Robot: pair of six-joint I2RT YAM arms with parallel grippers.
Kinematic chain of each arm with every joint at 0, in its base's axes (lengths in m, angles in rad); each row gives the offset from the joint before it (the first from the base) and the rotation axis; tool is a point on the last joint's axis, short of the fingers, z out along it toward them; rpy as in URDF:
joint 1: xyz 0 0 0.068 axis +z
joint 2: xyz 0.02 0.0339 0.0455 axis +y
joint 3: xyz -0.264 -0.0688 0 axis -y
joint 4: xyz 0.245 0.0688 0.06 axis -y
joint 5: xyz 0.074 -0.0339 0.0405 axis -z
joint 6: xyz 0.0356 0 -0.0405 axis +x
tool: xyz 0 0 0 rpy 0 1.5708 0
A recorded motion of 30 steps. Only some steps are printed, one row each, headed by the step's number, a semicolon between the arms.
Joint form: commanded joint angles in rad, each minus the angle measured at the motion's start. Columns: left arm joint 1, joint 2, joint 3, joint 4, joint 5, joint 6; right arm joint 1, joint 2, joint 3, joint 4, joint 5, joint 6.
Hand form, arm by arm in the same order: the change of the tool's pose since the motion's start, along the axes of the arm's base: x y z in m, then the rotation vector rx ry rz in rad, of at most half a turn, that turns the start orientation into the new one. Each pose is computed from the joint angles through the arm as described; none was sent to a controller.
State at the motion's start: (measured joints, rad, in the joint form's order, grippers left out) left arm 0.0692 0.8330 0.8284 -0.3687 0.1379 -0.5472; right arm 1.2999 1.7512 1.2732 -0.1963 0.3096 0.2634
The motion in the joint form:
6: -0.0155 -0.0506 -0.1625 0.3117 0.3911 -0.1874; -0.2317 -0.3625 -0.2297 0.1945 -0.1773 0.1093
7: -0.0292 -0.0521 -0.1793 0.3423 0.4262 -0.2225; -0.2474 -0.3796 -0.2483 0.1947 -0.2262 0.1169
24: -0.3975 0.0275 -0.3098 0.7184 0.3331 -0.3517; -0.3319 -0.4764 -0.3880 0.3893 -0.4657 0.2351
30: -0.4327 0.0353 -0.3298 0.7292 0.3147 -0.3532; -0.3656 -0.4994 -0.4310 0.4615 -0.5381 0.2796
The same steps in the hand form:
6: -0.0024 -0.0162 -0.0152 -0.2684 -0.1518 -0.3429; 0.0444 -0.0962 0.0631 0.3925 0.0353 -0.1258
7: -0.0027 -0.0198 -0.0177 -0.3073 -0.1511 -0.3833; 0.0452 -0.1016 0.0617 0.4017 0.0621 -0.1024
24: -0.0009 -0.0894 -0.0390 -0.4303 -0.2185 -0.6534; 0.0486 -0.1296 0.0607 0.6118 0.1693 0.0031
30: -0.0027 -0.0959 -0.0464 -0.4334 -0.1973 -0.6664; 0.0513 -0.1387 0.0596 0.6770 0.1981 0.0322

